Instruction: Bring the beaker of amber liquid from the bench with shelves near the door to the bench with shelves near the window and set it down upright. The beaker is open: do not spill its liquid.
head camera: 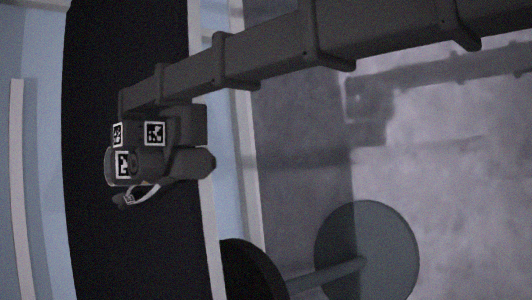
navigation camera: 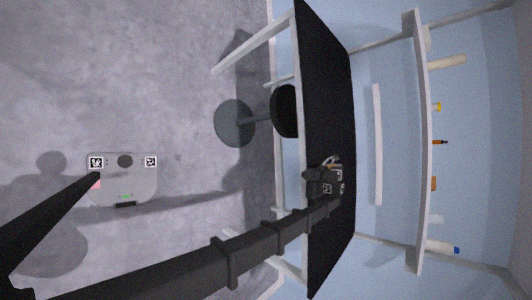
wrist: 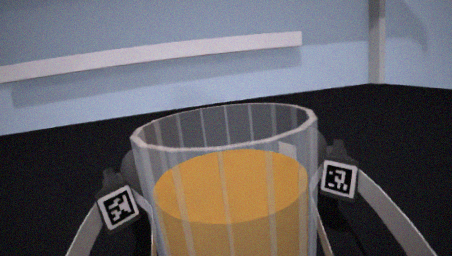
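Note:
The open glass beaker of amber liquid (wrist: 232,237) (head camera: 108,167) is upright between the fingers in the wrist view, its liquid surface below the rim. My gripper (wrist: 224,157) (head camera: 119,175) (navigation camera: 333,172) is shut on the beaker, with a finger against each side. In the head view the wrist hides most of the beaker, and one finger shows beside it. The gripper and beaker are over the black top of a bench with shelves (head camera: 135,250) (navigation camera: 327,75) (wrist: 400,130). The beaker's base is hidden, so I cannot tell whether it touches the bench top.
A pale rail (navigation camera: 377,145) (wrist: 225,48) (head camera: 19,190) runs behind the bench. A shelf (navigation camera: 424,150) holds several bottles and small items. A round black stool (navigation camera: 285,111) (head camera: 250,270) stands at the bench's front edge. My telescoping arm (navigation camera: 250,247) (head camera: 265,52) reaches across this edge.

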